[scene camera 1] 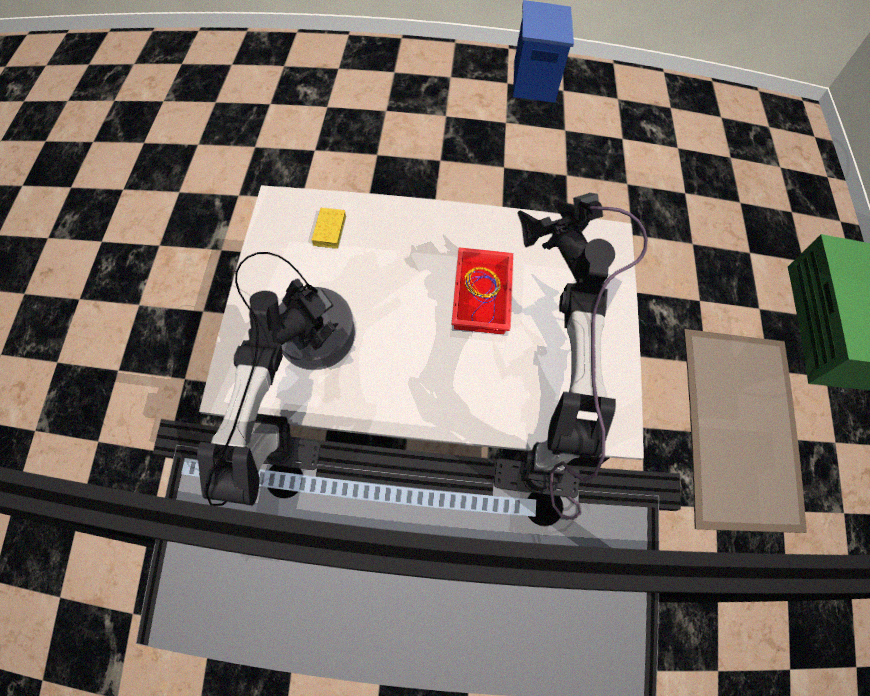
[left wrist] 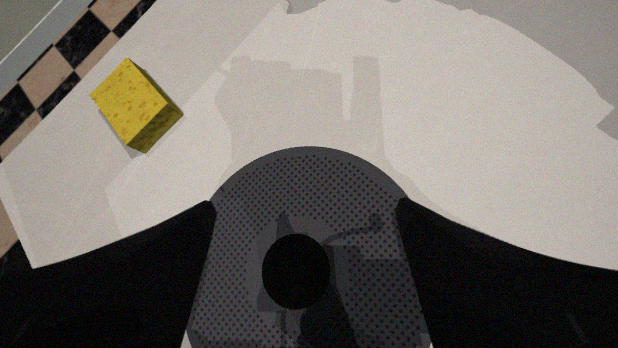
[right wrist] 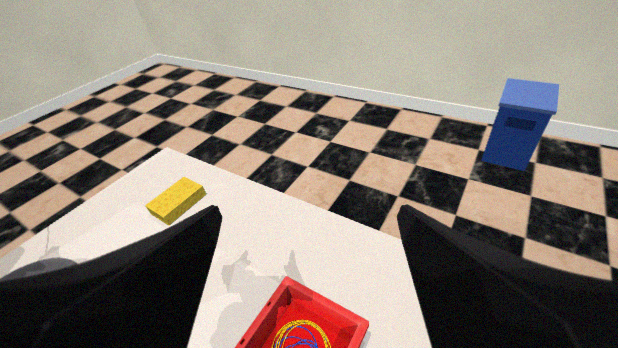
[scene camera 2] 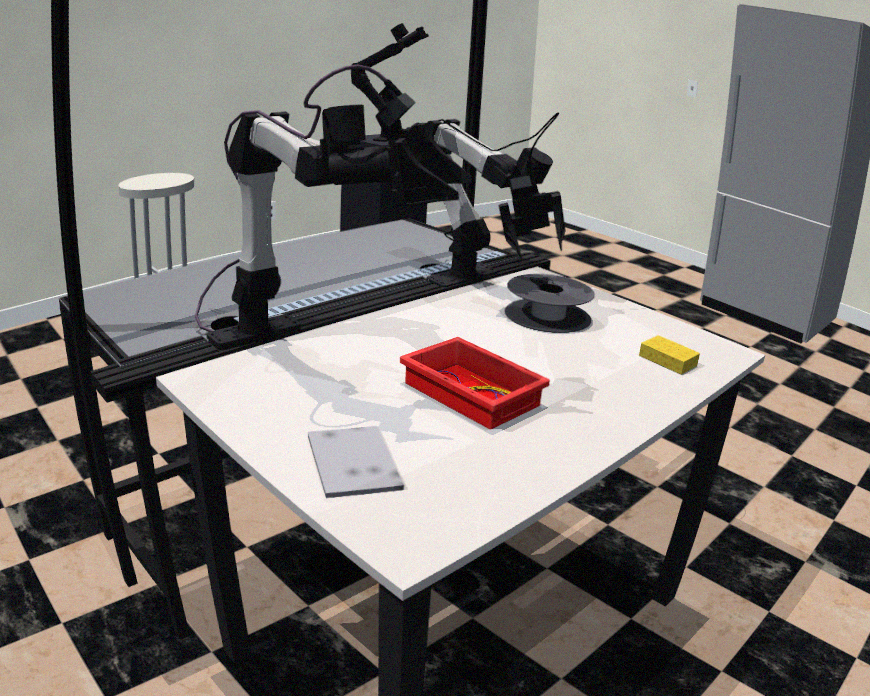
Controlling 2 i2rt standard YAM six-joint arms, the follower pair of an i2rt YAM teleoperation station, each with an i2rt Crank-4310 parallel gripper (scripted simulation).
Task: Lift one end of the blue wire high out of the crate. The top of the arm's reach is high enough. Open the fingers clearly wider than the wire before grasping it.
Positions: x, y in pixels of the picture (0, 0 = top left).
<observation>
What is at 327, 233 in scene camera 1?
A yellow sponge.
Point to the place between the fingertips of the left gripper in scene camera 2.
541, 252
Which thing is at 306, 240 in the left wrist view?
A dark spool.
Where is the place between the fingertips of the left gripper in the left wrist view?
At 305, 204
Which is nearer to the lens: the flat grey plate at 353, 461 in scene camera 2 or the dark spool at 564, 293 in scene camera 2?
The flat grey plate.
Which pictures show the yellow sponge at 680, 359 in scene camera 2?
Scene camera 1, the left wrist view, the right wrist view and scene camera 2: all of them.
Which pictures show the right gripper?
Scene camera 1, the right wrist view and scene camera 2 only.
</observation>
